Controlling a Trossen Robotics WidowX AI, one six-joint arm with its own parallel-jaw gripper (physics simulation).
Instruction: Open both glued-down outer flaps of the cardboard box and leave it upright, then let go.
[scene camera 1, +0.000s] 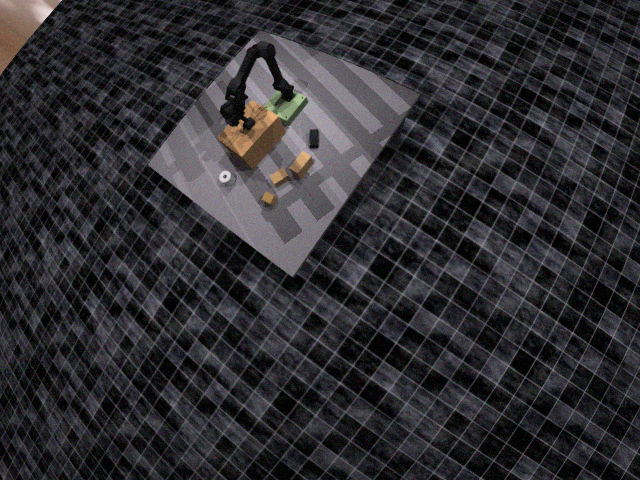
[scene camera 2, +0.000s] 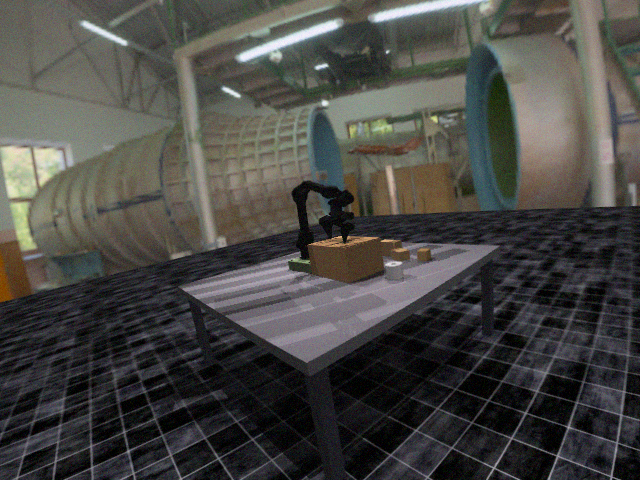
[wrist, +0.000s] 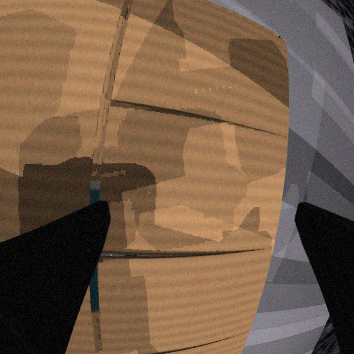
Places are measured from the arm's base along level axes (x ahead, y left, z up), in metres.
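Where they show: gripper, fingertip midpoint: (scene camera 2: 337, 240) (wrist: 206, 212); arm's base, link origin: (scene camera 1: 288, 96) (scene camera 2: 306, 257).
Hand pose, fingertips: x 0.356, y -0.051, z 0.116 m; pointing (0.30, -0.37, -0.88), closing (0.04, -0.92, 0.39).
Note:
Things, the pixels of their top centre, and the offset from my fingertips. "spot": a spot on its surface instead. Level surfaces: height alone.
- cardboard box, top centre: (wrist: 92, 259) (scene camera 2: 342, 240) (scene camera 1: 246, 126) dx -0.024, dy +0.049, dz -0.011 m
- right outer flap, surface spot: (wrist: 210, 165) spot: dx +0.021, dy -0.010, dz -0.016 m
- blue strip, surface spot: (wrist: 95, 290) spot: dx -0.052, dy +0.050, dz -0.029 m
- white roll, top centre: (scene camera 2: 393, 263) (scene camera 1: 224, 176) dx +0.263, dy +0.069, dz -0.107 m
- black block, top centre: (scene camera 1: 313, 137) dx -0.211, dy +0.349, dz -0.135 m
- table, surface height: dz -0.168 m
The cardboard box (scene camera 1: 263, 142) (scene camera 2: 343, 262) stands upright on the table. Its left outer flap (wrist: 45, 100) and right outer flap (wrist: 210, 165) lie about flat across the top, with a narrow seam between them. A blue strip (wrist: 95, 290) shows in the seam. Thin dark lines cross the right flap; whether they are gaps or shadows I cannot tell. My gripper (scene camera 1: 241, 125) (scene camera 2: 337, 238) (wrist: 206, 212) is open and empty, pointing down at the box top. In the wrist view its left fingertip overlaps the seam and its right fingertip lies beyond the box's edge. Whether it touches a flap is unclear.
The arm's green base plate (scene camera 1: 290, 109) (scene camera 2: 298, 265) is beside the box. A white roll (scene camera 1: 220, 176) (scene camera 2: 394, 271), small cardboard boxes (scene camera 1: 301, 164) (scene camera 1: 279, 177) (scene camera 1: 268, 198) and a black block (scene camera 1: 314, 138) stand on the table (scene camera 1: 289, 260) (scene camera 2: 315, 346).

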